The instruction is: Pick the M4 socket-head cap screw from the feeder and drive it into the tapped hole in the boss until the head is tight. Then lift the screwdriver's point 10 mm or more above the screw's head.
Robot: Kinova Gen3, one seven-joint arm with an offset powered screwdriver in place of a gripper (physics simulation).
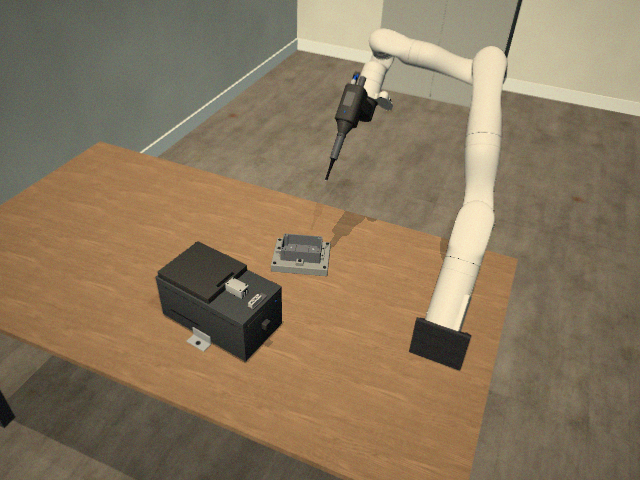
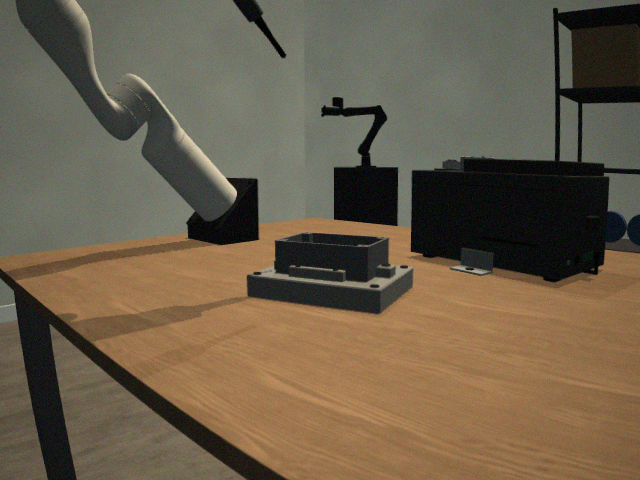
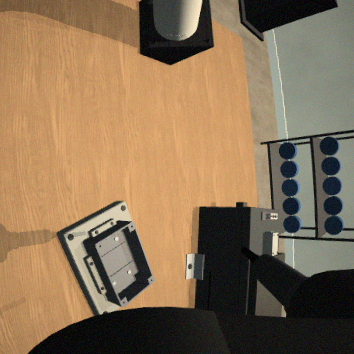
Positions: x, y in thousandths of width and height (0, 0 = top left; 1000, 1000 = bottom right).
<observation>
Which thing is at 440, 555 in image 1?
A light fixture plate.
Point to a black feeder lid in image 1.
309, 566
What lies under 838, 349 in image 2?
A black feeder lid.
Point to a light fixture plate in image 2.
545, 616
</observation>
